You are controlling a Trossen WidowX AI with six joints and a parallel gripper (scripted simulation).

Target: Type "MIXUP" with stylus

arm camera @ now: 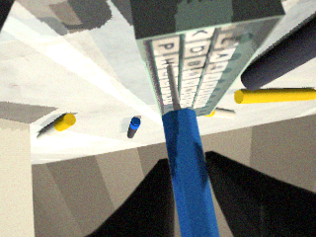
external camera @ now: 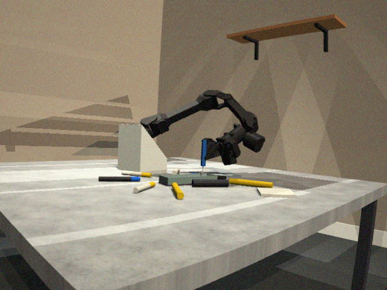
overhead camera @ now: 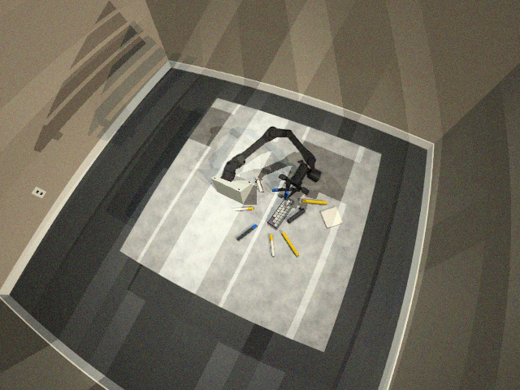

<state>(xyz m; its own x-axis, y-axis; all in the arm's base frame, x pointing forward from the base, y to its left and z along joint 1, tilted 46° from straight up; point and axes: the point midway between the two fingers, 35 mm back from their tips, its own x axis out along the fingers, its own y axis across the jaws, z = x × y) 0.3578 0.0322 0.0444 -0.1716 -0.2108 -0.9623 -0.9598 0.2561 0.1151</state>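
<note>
My gripper tip is now 90 mm short of the black cylinder, 60 mm to the left of it and 70 mm above it. Also, from my gripper tip: yellow marker (170 mm ahead, 60 mm to the left, 70 mm below); blue stylus (10 mm below); notepad (290 mm ahead, 80 mm below).
</note>
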